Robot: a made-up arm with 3 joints. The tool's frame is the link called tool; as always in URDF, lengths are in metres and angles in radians. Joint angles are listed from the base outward. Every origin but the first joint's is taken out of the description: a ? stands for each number. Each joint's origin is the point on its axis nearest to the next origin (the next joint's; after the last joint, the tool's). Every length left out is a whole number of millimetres.
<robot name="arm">
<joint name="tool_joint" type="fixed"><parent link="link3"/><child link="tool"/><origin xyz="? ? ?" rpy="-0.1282 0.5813 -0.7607"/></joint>
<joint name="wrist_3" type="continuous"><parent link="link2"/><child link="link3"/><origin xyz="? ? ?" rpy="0.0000 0.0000 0.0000"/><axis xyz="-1 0 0"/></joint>
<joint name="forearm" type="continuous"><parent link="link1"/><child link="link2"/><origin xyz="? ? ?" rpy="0.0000 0.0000 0.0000"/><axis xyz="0 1 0"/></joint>
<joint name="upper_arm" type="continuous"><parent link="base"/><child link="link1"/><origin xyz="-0.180 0.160 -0.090" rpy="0.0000 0.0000 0.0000"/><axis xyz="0 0 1"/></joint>
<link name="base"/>
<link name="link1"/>
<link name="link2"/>
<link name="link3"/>
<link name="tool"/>
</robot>
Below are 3 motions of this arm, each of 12 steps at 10 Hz.
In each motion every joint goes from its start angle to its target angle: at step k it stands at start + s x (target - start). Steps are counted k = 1, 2, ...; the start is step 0. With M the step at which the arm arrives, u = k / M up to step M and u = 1 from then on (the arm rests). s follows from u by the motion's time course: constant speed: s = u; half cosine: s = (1 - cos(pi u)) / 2; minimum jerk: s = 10 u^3 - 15 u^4 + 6 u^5.
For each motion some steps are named. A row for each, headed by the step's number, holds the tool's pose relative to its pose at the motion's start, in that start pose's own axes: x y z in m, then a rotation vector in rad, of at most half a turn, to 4 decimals.
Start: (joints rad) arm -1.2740 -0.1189 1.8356
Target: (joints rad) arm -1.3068 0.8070 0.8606
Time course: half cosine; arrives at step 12
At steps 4, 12:
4: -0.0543 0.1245 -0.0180 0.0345 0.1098 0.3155
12: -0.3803 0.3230 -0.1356 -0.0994 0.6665 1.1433

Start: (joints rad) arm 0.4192 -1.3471 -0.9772
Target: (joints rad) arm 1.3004 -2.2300 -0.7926
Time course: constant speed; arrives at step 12
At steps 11, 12:
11: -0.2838 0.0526 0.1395 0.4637 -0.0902 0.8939
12: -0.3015 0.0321 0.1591 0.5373 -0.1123 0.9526

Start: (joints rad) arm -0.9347 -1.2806 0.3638
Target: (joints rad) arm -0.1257 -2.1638 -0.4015
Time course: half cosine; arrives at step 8
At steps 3, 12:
3: -0.0517 0.0162 0.0443 0.4659 0.0979 0.2864
12: -0.1297 -0.0944 0.1356 1.5184 0.2943 0.9000

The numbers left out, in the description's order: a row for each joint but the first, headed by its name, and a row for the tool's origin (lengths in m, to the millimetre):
tool: 0.000 -0.100 -0.150
wrist_3: 0.390 0.000 0.110
forearm: 0.040 0.000 0.000

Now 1 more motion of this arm.
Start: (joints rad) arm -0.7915 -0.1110 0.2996
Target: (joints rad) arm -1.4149 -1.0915 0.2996
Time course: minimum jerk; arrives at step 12
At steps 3, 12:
3: -0.0022 -0.0395 0.0307 0.0886 -0.0568 -0.0582
12: -0.2234 -0.3696 0.1586 0.6427 -0.7209 -0.6208

